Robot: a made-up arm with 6 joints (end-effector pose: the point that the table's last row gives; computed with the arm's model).
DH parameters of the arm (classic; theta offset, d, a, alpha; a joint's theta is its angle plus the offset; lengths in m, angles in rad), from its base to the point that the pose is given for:
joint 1: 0 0.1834 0 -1.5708
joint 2: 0.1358 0 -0.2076 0
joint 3: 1.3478 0 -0.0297 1.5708
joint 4: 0 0.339 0 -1.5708
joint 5: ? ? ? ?
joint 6: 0 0.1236 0 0
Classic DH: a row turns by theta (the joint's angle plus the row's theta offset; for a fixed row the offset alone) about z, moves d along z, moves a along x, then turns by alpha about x.
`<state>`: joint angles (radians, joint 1 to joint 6).
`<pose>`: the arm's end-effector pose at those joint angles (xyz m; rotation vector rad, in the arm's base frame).
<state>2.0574 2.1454 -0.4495 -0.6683 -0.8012 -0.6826</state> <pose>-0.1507 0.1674 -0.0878 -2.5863 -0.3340 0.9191</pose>
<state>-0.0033 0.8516 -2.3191 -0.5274 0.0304 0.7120</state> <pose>-0.1332 -0.0016 0.8196 0.0192 0.0408 0.1811</pose>
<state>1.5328 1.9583 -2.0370 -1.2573 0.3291 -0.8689</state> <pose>0.0591 0.5487 0.4556 -1.5478 -0.1311 -0.6946</pose>
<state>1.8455 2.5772 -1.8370 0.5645 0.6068 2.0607</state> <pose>-0.1775 0.4906 -0.0217 -0.8296 -2.5306 -0.1819</pose>
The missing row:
joint 5: 0 0 0.0002 1.5708
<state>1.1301 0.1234 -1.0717 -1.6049 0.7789 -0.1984</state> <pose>0.0739 -0.0471 0.6204 -0.4119 0.8287 -0.8339</pose>
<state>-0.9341 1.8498 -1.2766 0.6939 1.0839 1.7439</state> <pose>0.2994 -0.2873 0.1401 -2.7844 -0.1794 -0.8087</pose>
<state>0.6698 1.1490 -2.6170 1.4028 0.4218 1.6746</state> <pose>-0.0881 -0.0059 0.8345 0.0913 -0.5539 -2.4842</pose>
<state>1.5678 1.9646 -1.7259 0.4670 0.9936 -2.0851</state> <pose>-0.0452 0.4971 0.2391 -2.5564 -0.4366 0.4251</pose>
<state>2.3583 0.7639 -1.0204 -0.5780 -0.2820 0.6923</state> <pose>-0.2132 0.1859 0.5552 -1.2389 0.4065 2.3001</pose>
